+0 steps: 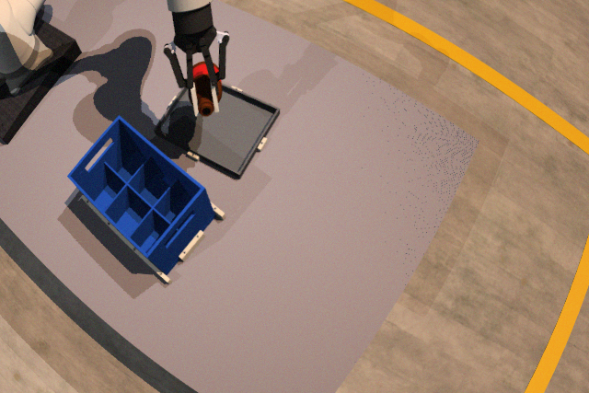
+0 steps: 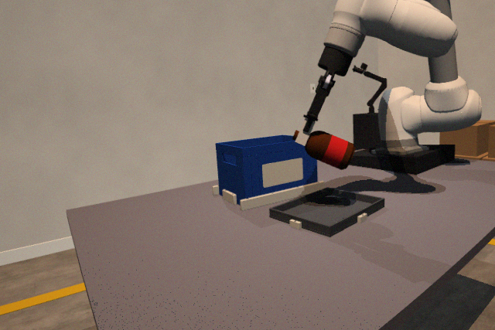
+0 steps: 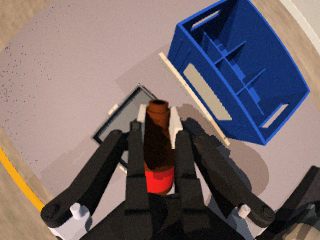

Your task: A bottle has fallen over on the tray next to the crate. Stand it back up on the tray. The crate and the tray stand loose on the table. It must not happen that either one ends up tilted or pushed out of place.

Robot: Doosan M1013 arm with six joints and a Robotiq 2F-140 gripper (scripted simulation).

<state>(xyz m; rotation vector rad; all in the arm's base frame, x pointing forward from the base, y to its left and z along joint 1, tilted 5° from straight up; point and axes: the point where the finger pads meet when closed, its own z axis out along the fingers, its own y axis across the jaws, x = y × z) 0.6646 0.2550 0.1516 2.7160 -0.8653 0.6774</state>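
Right now my hand is 30 mm past the bottle, 20 mm to the right of it and 40 mm above it. Round my hand: dark tray 40 mm behind, 40 mm to the left, 200 mm below; blue crate 230 mm to the right, 130 mm below.
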